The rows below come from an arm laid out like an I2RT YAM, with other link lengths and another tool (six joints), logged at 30 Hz.
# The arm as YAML. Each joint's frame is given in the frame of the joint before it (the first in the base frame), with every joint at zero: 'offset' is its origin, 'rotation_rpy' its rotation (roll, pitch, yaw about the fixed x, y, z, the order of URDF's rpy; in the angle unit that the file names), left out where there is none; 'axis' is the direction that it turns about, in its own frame. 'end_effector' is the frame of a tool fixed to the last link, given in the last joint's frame.
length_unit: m
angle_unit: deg
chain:
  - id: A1
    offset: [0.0, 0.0, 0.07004]
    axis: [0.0, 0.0, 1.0]
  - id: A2
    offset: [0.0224, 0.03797, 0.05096]
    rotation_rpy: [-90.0, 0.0, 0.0]
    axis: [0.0, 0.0, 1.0]
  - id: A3
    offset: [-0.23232, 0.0, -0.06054]
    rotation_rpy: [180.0, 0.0, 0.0]
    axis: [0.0, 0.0, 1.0]
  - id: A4
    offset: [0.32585, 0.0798, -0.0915]
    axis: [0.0, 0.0, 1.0]
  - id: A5
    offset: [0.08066, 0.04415, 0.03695]
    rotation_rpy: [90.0, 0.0, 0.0]
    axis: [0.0, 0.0, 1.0]
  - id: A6
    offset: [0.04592, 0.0, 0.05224]
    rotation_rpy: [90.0, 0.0, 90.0]
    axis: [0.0, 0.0, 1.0]
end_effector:
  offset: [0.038, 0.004, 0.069]
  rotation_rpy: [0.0, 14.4, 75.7]
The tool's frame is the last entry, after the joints.
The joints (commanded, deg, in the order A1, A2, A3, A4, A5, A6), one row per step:
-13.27, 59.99, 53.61, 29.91, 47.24, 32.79
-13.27, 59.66, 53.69, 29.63, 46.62, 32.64
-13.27, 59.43, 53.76, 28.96, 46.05, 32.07
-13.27, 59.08, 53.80, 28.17, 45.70, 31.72
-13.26, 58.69, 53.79, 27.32, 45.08, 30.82
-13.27, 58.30, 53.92, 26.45, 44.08, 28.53
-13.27, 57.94, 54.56, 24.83, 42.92, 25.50
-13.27, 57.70, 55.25, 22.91, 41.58, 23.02
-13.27, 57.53, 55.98, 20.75, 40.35, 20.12
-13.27, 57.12, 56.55, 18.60, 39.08, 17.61
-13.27, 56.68, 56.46, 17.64, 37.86, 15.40
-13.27, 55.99, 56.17, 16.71, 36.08, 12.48
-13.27, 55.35, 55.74, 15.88, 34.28, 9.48
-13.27, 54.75, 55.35, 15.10, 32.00, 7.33
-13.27, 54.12, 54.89, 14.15, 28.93, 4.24
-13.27, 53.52, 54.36, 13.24, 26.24, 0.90
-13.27, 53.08, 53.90, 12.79, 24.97, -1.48
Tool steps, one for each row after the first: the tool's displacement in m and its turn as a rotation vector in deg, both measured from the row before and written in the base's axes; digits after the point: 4 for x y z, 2 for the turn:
-0.0004, 0.0007, 0.0025, -0.34, 0.06, 0.53
-0.0001, 0.0004, 0.0010, -0.39, 0.90, 0.37
-0.0009, 0.0005, 0.0009, -0.20, 0.72, 0.23
-0.0007, 0.0006, 0.0010, -0.55, 1.27, 0.34
-0.0010, 0.0006, 0.0029, -1.39, 2.34, 0.30
-0.0012, 0.0007, 0.0055, -1.78, 3.20, 0.26
0.0000, 0.0009, 0.0043, -1.53, 3.09, 0.59
0.0000, 0.0007, 0.0037, -1.69, 3.65, 0.41
-0.0007, 0.0011, 0.0037, -1.54, 3.21, 0.59
-0.0002, 0.0011, 0.0013, -1.51, 2.40, 0.64
-0.0003, 0.0018, 0.0019, -2.16, 2.86, 1.01
0.0003, 0.0018, 0.0007, -2.25, 2.94, 1.03
0.0016, 0.0024, 0.0006, -1.90, 2.24, 1.70
0.0028, 0.0034, 0.0005, -2.75, 3.06, 2.26
0.0024, 0.0032, -0.0003, -2.90, 3.14, 1.86
0.0006, 0.0017, -0.0006, -1.98, 2.01, 0.72

